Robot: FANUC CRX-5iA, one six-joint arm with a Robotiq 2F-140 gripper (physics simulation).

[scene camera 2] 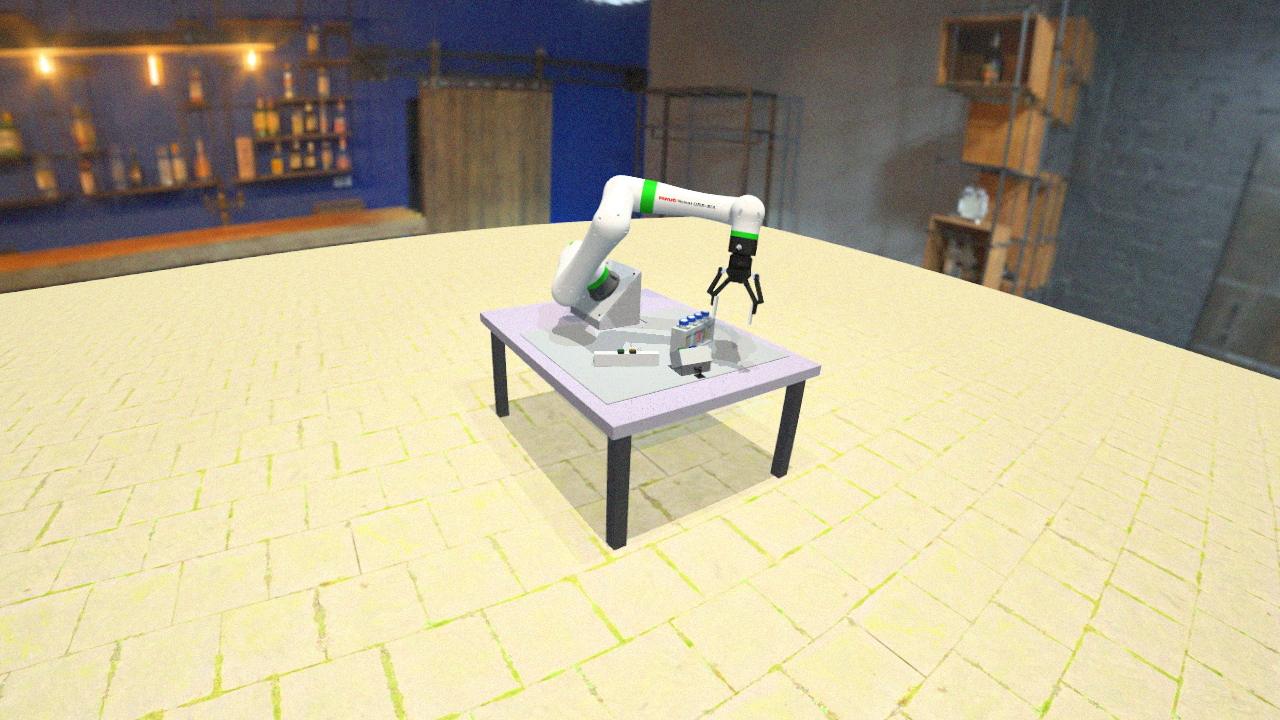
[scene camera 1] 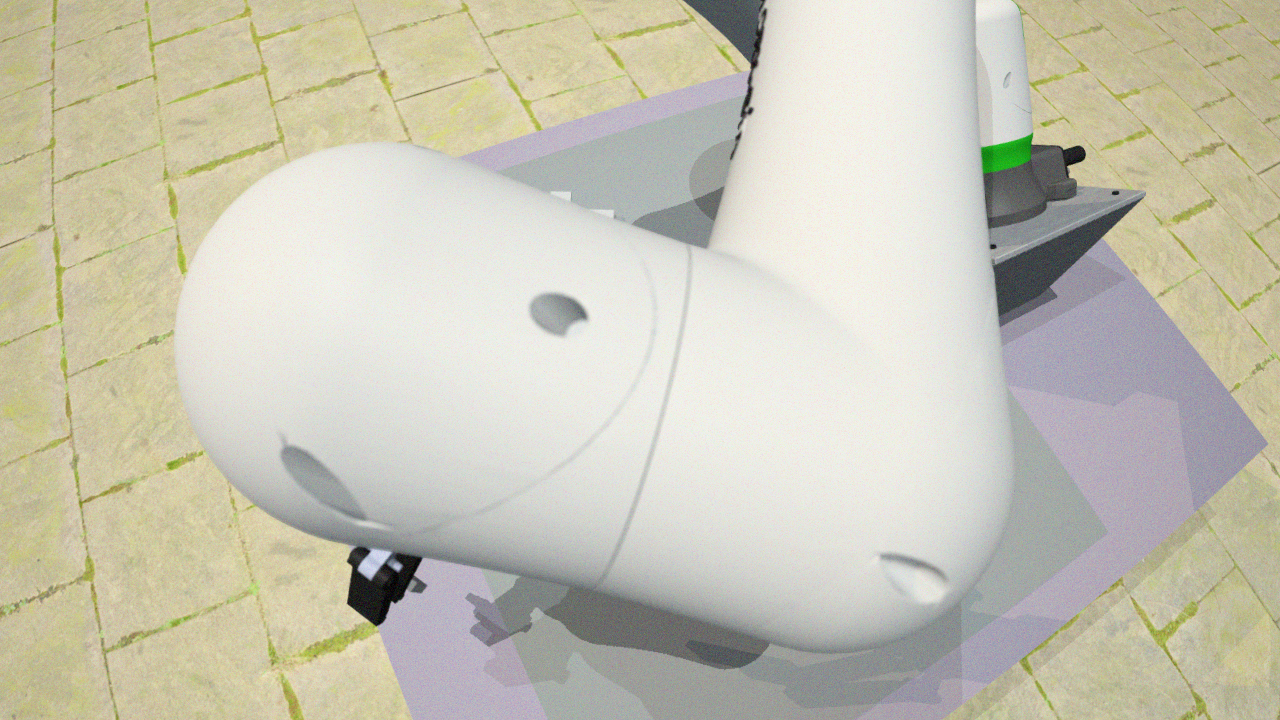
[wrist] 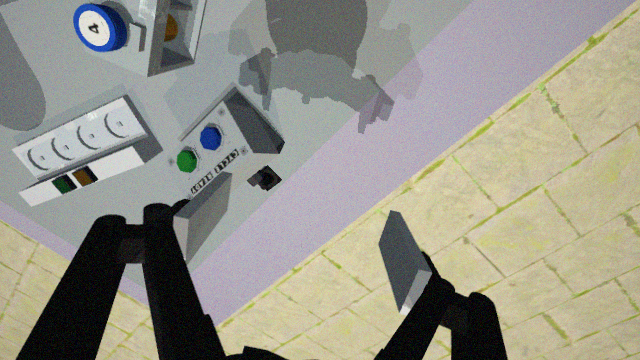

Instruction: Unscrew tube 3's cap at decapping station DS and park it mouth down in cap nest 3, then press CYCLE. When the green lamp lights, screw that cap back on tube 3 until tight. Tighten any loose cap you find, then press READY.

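Frame: origin at the arm's base, x ahead, y left, z up, level; centimetres.
Where they show: gripper, fingertip midpoint: (scene camera 2: 731, 320) (wrist: 308, 210); arm's base at its link origin: (scene camera 2: 605, 287).
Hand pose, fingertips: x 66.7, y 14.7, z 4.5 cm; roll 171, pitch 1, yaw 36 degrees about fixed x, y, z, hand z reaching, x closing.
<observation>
Things, the pixels of their top centre, and the offset from my fingertips. "*": a spot on its surface instead. Level surfaces: height alone.
- tube rack at its top centre: (scene camera 2: 694, 320) dx -23.8, dy +2.0, dz -7.8 cm
- tube 4 at its top centre: (wrist: 94, 28) dx -20.4, dy -5.0, dz -5.9 cm
- white cap nest block at its top centre: (wrist: 57, 164) (scene camera 2: 626, 347) dx -20.0, dy -28.2, dz -12.8 cm
- amber lamp at its top centre: (wrist: 82, 178) dx -16.7, dy -27.3, dz -12.8 cm
- button box at its top centre: (wrist: 207, 171) (scene camera 2: 691, 345) dx -6.4, dy -10.8, dz -9.7 cm
- blue CYCLE button at its top centre: (wrist: 208, 142) dx -8.6, dy -8.5, dz -10.7 cm
- green READY button at its top centre: (wrist: 183, 165) dx -8.7, dy -13.0, dz -10.7 cm
- small black block at a spot on its surface: (wrist: 266, 178) * dx +0.1, dy -10.6, dz -17.4 cm
- lilac table at its surface level: dz -18.4 cm
My gripper (scene camera 2: 733, 313) (wrist: 308, 210) is open and empty, high above the table's edge, with its fingers wide apart. In scene camera 1 the arm hides most of it. The tube rack (scene camera 2: 680, 338) holds tubes with blue caps (scene camera 2: 694, 319). The cap of tube 4 (wrist: 99, 27) shows at the wrist view's upper left; tube 3 is out of that view. The white cap nest block (scene camera 2: 626, 360) (wrist: 105, 131) has empty nests. Its green lamp (wrist: 63, 184) and amber lamp (wrist: 84, 176) look dark. The button box (scene camera 2: 694, 356) carries a blue CYCLE button (wrist: 210, 138) and a green READY button (wrist: 187, 160).
A small black block (wrist: 266, 178) sits beside the button box. The lilac table (scene camera 2: 626, 416) ends below the gripper, with paved floor beyond. The white arm (scene camera 1: 447, 358) (scene camera 2: 693, 200) covers much of scene camera 1, hiding the rack and button box.
</observation>
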